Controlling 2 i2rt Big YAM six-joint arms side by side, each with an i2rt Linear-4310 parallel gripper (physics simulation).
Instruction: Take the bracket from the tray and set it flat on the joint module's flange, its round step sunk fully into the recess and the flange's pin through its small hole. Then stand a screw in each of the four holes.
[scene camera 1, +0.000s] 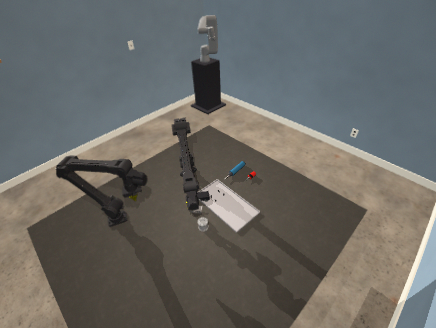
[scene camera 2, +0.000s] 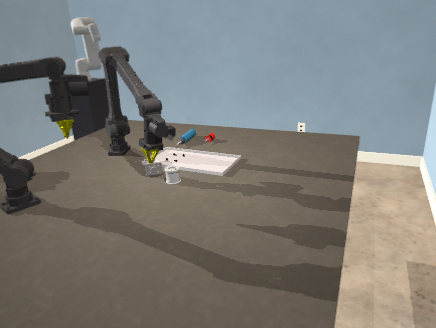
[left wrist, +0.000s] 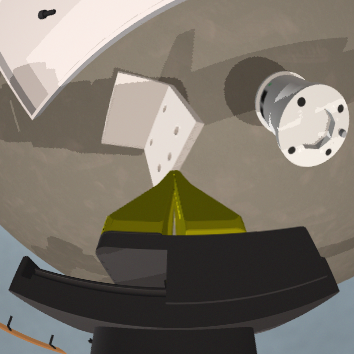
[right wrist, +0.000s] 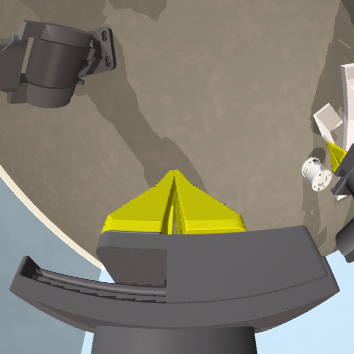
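Seen in the pictures: left gripper, fingertip midpoint: (scene camera 1: 192, 210) (scene camera 2: 151, 163) (left wrist: 173, 177) (right wrist: 328, 142); right gripper, fingertip midpoint: (scene camera 1: 135, 200) (scene camera 2: 67, 138) (right wrist: 174, 177); left arm's base, link origin: (scene camera 2: 119, 151); right arm's base, link origin: (scene camera 1: 117, 219) (scene camera 2: 21, 205) (right wrist: 85, 54).
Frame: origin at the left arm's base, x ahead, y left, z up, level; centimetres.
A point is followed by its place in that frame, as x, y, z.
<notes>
The white bracket (scene camera 1: 198, 210) @[30.2, -31.9, 6.4] (scene camera 2: 153, 169) @[27.3, -32.6, 3.4] (left wrist: 131, 110) @[26.3, -28.0, 1.7] (right wrist: 328, 118) @[25.9, -28.5, 1.6] is off the tray, on the mat between tray and joint module, its holed plate tilted up. My left gripper (scene camera 2: 150, 162) @[26.8, -33.4, 6.6] (left wrist: 173, 177) @[26.8, -33.4, 6.6] (right wrist: 328, 142) @[26.8, -33.4, 6.6] is shut, its fingertips at the plate's edge; contact is unclear. The joint module (scene camera 1: 202, 225) @[38.2, -40.1, 5.9] (scene camera 2: 173, 176) @[37.7, -40.3, 3.5] (left wrist: 285, 107) @[35.6, -34.7, 6.0] (right wrist: 311, 170) @[34.2, -38.7, 3.6] stands upright beside it; its flange (left wrist: 300, 137) shows four holes, a recess and a pin (left wrist: 342, 133) @[38.6, -39.1, 6.4]. Several black screws (scene camera 1: 218, 191) @[31.1, -7.6, 0.9] (scene camera 2: 175, 154) @[31.5, -7.5, 1.0] (left wrist: 46, 14) @[28.8, -14.3, 1.0] lie in the tray. My right gripper (scene camera 1: 133, 198) @[2.9, -53.8, 24.6] (scene camera 2: 67, 136) @[2.9, -53.8, 24.6] (right wrist: 174, 177) @[2.9, -53.8, 24.6] is shut and empty, raised far from them.
The white tray (scene camera 1: 240, 215) @[53.9, -19.1, 0.4] (scene camera 2: 215, 162) @[52.6, -16.9, 0.4] (left wrist: 20, 45) @[23.9, -11.7, 0.4] (right wrist: 348, 100) @[26.6, -19.5, 0.3] lies beside the bracket. A blue-handled tool (scene camera 1: 237, 168) @[34.0, 17.9, 3.6] (scene camera 2: 188, 136) @[34.2, 15.8, 3.0] and a red-handled tool (scene camera 1: 252, 174) @[46.7, 17.5, 2.9] (scene camera 2: 210, 137) @[46.6, 14.8, 2.6] lie beyond it. A grey robot arm on a black pedestal (scene camera 1: 206, 85) stands in the corner.
</notes>
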